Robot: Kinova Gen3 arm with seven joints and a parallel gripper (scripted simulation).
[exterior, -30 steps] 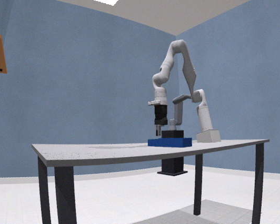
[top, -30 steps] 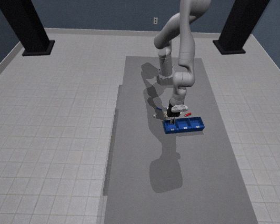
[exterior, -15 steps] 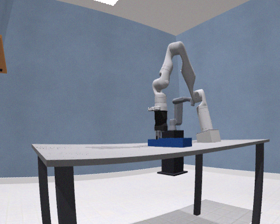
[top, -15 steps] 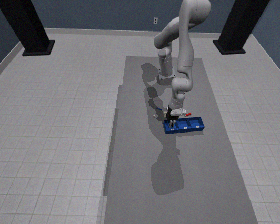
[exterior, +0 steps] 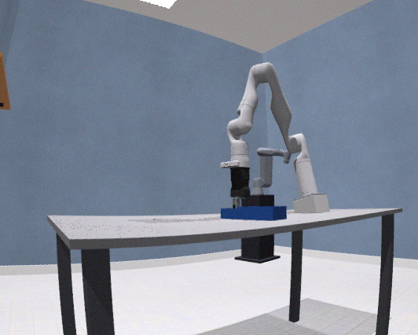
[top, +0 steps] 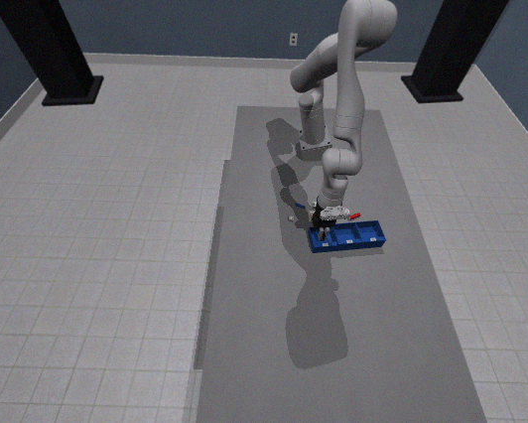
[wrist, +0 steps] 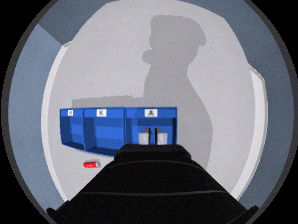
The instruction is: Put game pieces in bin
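Right now my hand is 90 mm to the right of the blue three-compartment bin and 10 mm above it. From my hand the other things lie so: blue piece 160 mm behind, 40 mm to the right, 30 mm below; then die 100 mm behind, 90 mm to the right, 30 mm below; then grey-white piece 160 mm behind, 30 mm below, 10 mm to the left.
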